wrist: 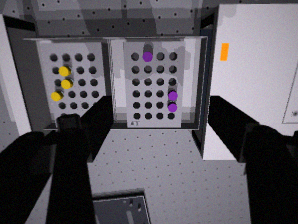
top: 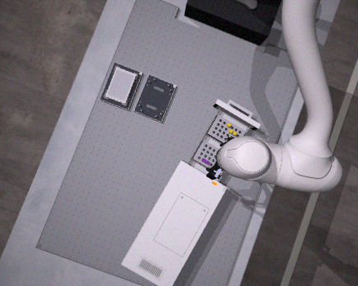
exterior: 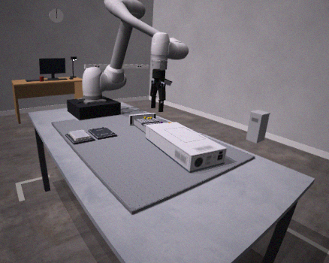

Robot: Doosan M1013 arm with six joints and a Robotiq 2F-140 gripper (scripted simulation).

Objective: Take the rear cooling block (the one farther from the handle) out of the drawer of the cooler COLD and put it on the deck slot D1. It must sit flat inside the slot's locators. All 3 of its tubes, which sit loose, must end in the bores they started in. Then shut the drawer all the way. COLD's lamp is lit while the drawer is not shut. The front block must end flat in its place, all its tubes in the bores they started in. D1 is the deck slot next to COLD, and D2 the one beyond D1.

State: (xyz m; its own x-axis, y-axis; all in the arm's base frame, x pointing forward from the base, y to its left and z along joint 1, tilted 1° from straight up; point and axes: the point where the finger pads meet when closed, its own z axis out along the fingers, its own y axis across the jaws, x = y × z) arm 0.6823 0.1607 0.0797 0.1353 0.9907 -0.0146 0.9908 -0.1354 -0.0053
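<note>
Right now my hand is 140 mm above the grey cooling block. Also, from my hand: drawer (130 mm below, 80 mm behind, 10 mm to the left); perforated grey mat (170 mm below, 140 mm to the right, 50 mm ahead); white cooler COLD (130 mm below, 100 mm ahead, 10 mm to the right).
</note>
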